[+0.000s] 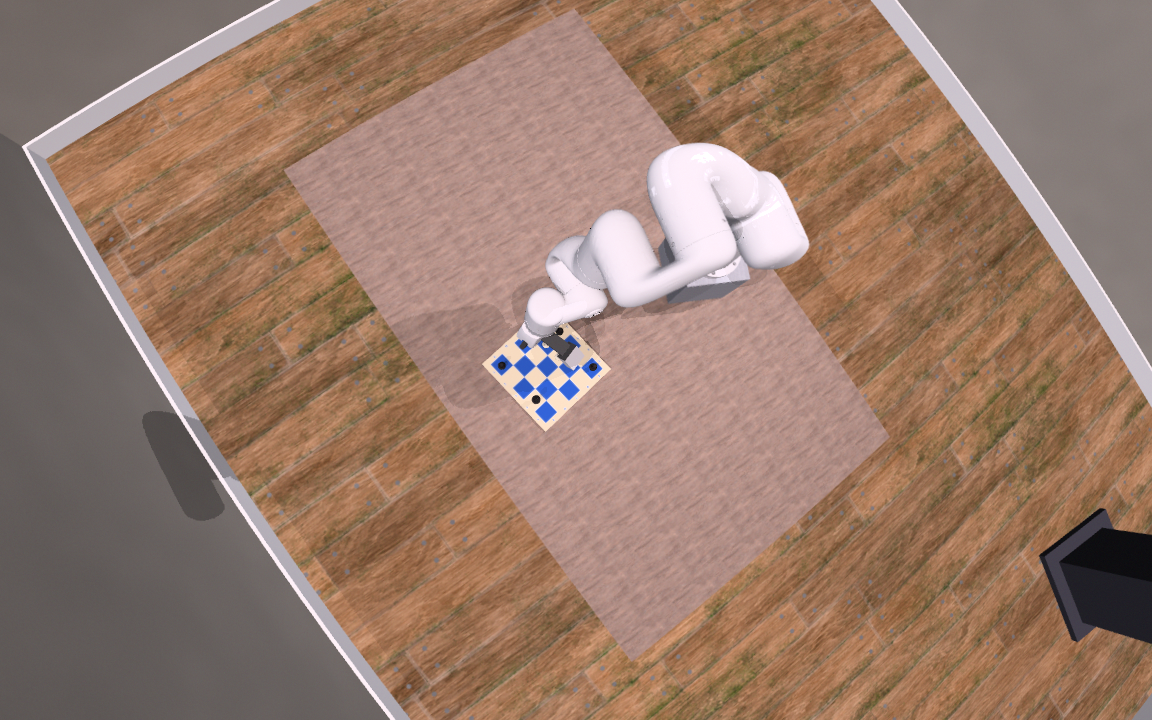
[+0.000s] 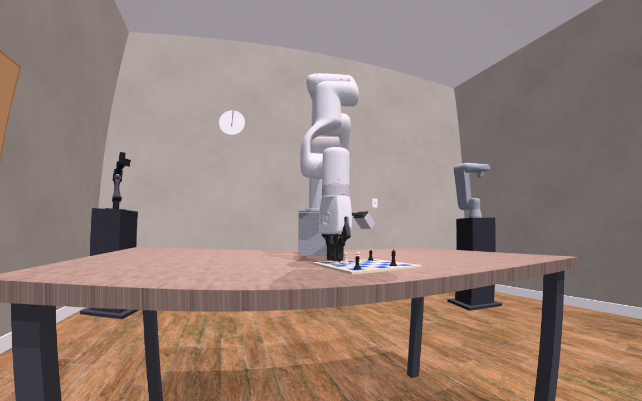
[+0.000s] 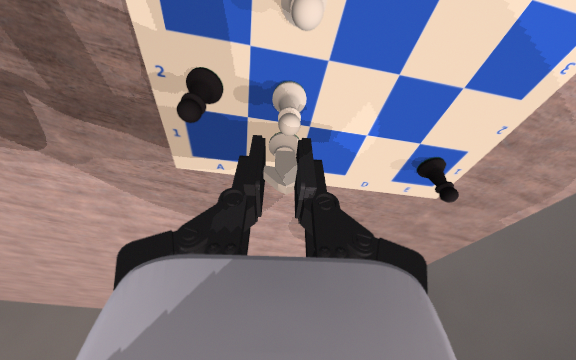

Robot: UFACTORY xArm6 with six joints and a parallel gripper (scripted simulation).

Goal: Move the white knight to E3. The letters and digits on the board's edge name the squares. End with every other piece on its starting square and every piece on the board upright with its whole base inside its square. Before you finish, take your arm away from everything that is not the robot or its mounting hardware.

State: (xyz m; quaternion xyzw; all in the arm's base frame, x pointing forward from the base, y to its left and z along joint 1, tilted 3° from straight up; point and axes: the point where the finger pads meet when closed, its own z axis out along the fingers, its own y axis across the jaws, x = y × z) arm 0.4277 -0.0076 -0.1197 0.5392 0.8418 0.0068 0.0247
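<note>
Right now my hand is 80 mm to the right of the blue-and-cream chessboard, 30 mm above it and 10 mm short of it. The rest, counted from my hand: white knight (20 mm below).
</note>
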